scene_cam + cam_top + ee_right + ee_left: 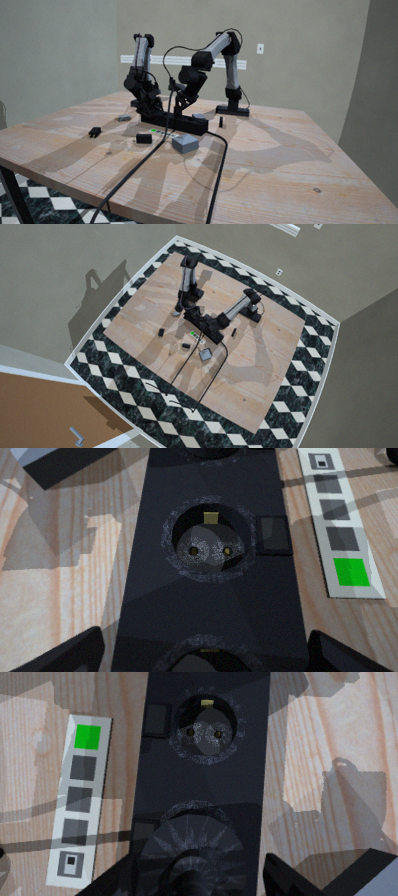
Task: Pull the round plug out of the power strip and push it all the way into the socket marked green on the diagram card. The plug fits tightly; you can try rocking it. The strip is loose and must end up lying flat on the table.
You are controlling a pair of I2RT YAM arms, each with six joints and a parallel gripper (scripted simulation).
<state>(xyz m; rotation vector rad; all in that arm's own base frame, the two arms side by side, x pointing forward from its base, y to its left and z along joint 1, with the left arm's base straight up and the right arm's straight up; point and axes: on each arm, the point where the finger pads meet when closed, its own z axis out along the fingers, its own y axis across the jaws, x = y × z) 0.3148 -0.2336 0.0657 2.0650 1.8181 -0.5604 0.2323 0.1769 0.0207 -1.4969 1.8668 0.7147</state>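
The round plug is 1 cm to the right of my left hand and 1 cm below it. From my left hand the other things lie so: diagram card (9 cm ahead, 8 cm below, 5 cm to the right); grey plug (31 cm to the right, 7 cm below, 2 cm behind); thin black block (19 cm to the left, 7 cm below, 7 cm behind).
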